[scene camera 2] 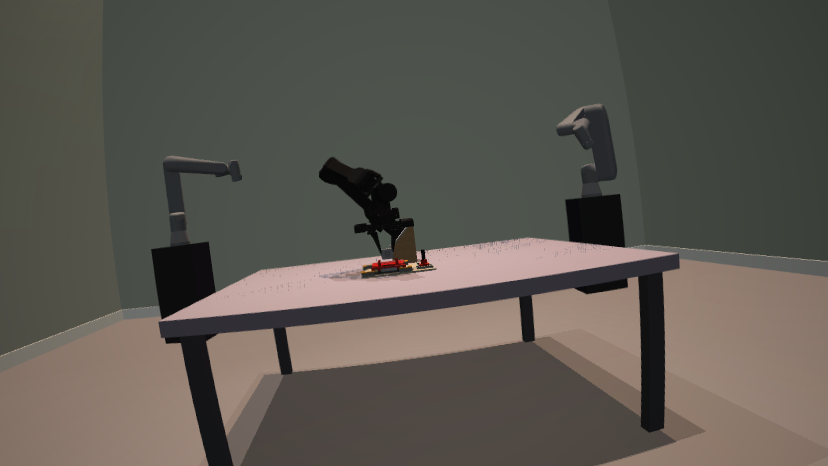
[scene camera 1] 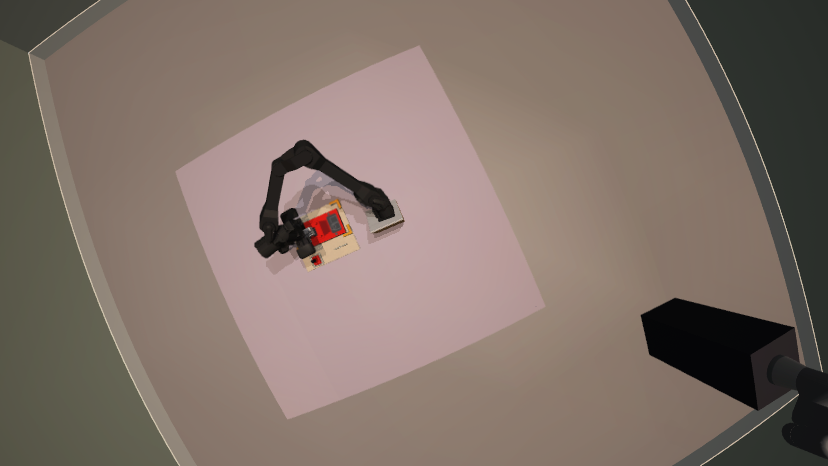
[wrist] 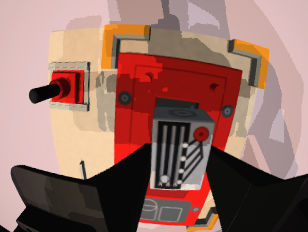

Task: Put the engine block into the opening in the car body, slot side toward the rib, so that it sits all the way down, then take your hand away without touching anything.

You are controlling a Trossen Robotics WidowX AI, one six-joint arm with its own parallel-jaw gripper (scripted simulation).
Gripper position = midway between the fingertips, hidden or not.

Observation:
My gripper (scene camera 2: 386, 252) holds an engine block (wrist: 181, 138). Also in view: a red car body (scene camera 1: 329, 225) and a base plate (scene camera 1: 342, 245).
The red car body also shows in the wrist view (wrist: 144, 82). My gripper shows as well in scene camera 1 (scene camera 1: 306, 233) and in the wrist view (wrist: 178, 151). The base plate is seen too in the wrist view (wrist: 83, 134).

